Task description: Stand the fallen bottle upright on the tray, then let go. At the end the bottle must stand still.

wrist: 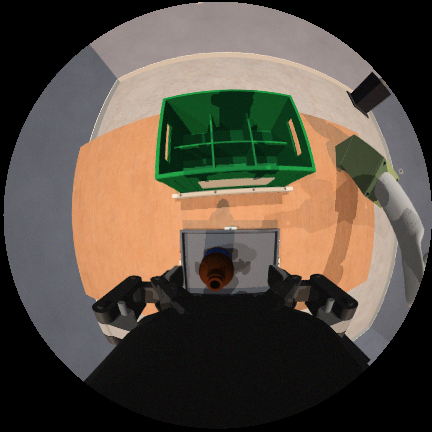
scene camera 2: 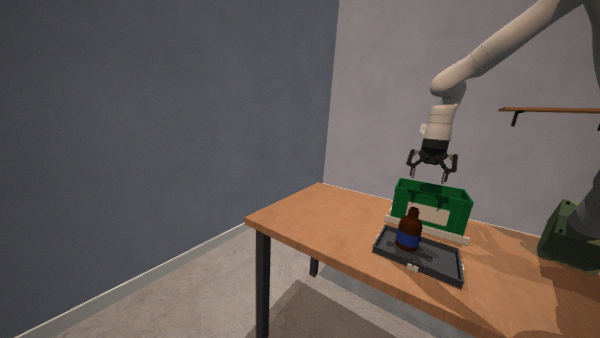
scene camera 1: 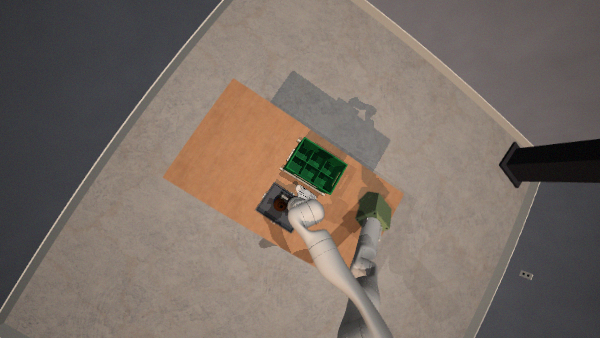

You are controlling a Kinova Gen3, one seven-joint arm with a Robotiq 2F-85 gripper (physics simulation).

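Places are measured from the arm's base along level axes (x up, y right, z ahead), in centimetres.
Where they show: gripper, fingertip midpoint: (wrist: 225,275) (scene camera 2: 426,180); arm's base, origin of the base link: (wrist: 383,185) (scene camera 2: 592,223) (scene camera 1: 372,223).
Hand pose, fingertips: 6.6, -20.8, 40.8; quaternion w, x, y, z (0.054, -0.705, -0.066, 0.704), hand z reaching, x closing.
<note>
Things, the pixels of their top centre, and the offset from my fingertips, as dx, dy, dz. Level surfaces: height alone.
- brown bottle, middle of its top: (wrist: 214,284) (scene camera 2: 414,208) (scene camera 1: 281,206) -9.5, -5.7, +0.7
- dark grey tray, middle of its top: (wrist: 230,267) (scene camera 2: 416,247) (scene camera 1: 282,208) -23.0, -6.7, -2.7
- green crate, middle of its top: (wrist: 234,120) (scene camera 1: 317,166) (scene camera 2: 430,187) -8.0, +22.0, +1.8
- wooden table, its level: dx -25.5
A brown bottle (scene camera 1: 280,204) (scene camera 2: 410,229) (wrist: 216,267) with a blue band stands upright on the dark grey tray (scene camera 1: 266,200) (scene camera 2: 440,277) (wrist: 182,250), towards the tray's left end in the second scene view. Its neck points up and nothing touches it. My gripper (scene camera 2: 428,177) (wrist: 225,275) is open and empty. It hangs well above the bottle's mouth, apart from it, and a little to the right in the second scene view. In the first scene view the arm hides the gripper's fingers and part of the tray.
A green crate (scene camera 1: 316,165) (scene camera 2: 432,207) (wrist: 235,172) with compartments stands behind the tray on the wooden table (scene camera 1: 220,135) (scene camera 2: 320,215) (wrist: 120,210). The green arm base (scene camera 1: 374,210) (scene camera 2: 565,235) (wrist: 360,155) is at the right. A wall shelf (scene camera 2: 555,110) shows at the far right.
</note>
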